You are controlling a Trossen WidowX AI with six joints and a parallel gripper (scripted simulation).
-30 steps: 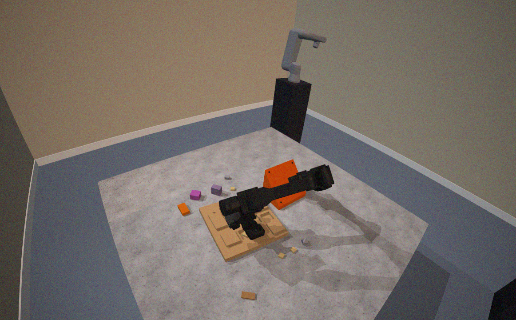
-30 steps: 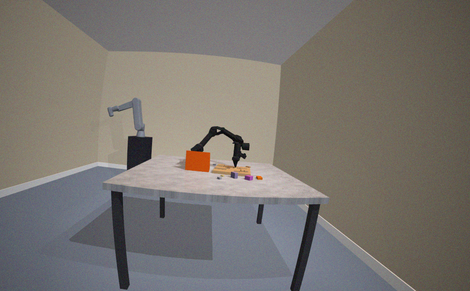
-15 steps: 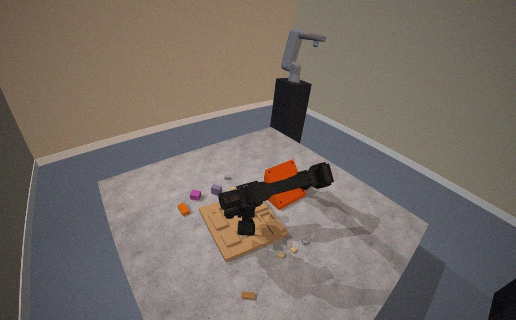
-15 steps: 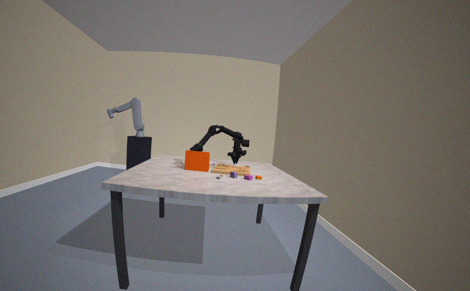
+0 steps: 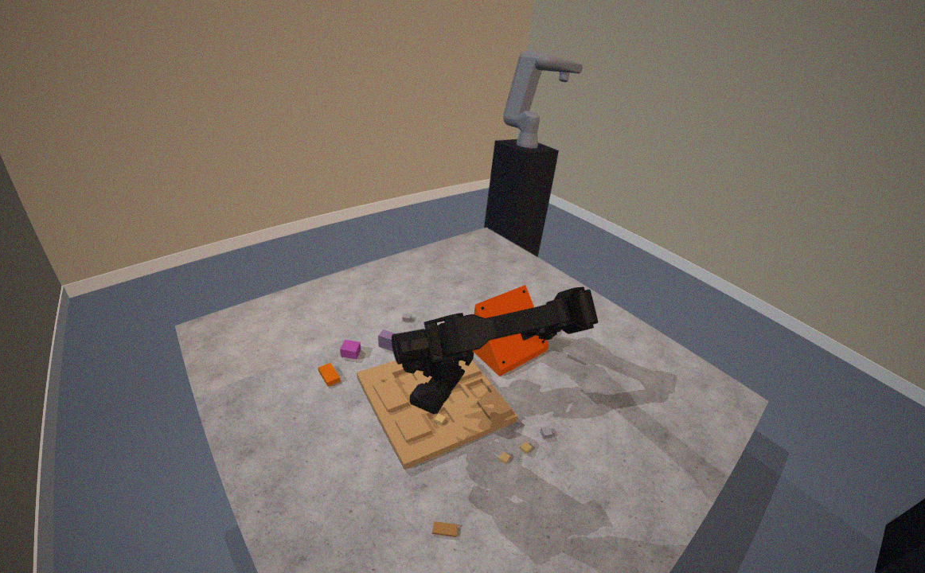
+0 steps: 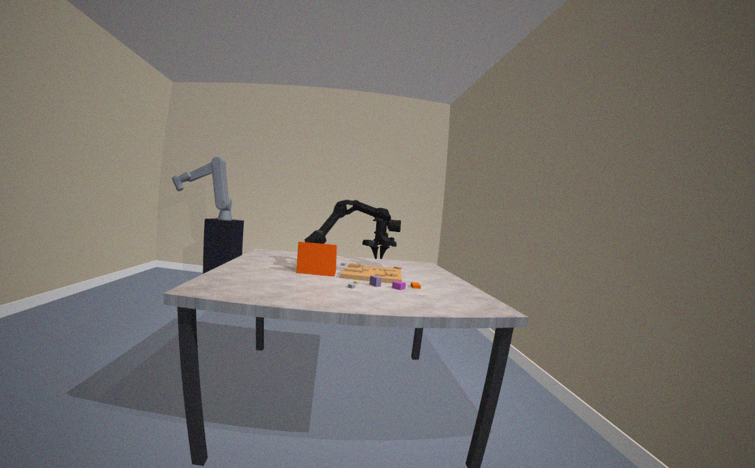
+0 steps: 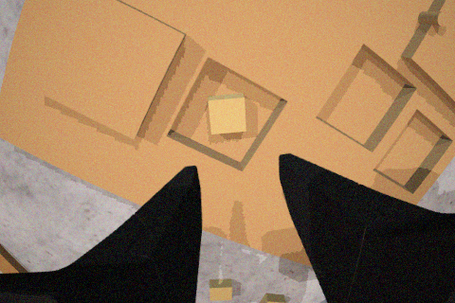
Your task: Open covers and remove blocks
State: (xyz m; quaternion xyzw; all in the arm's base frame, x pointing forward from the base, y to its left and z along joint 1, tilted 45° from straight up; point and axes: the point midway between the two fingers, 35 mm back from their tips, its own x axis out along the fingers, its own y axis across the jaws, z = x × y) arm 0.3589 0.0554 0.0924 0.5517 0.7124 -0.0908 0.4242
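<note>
My gripper tip is now 60 mm above the tan puzzle board, 50 mm to the left of it and 20 mm past it. Round my gripper tip: magenta block (320 mm to the right, 80 mm ahead, 70 mm below); then purple block (300 mm to the right, 60 mm below, 20 mm behind); then orange block (270 mm to the right, 170 mm ahead, 70 mm below).
</note>
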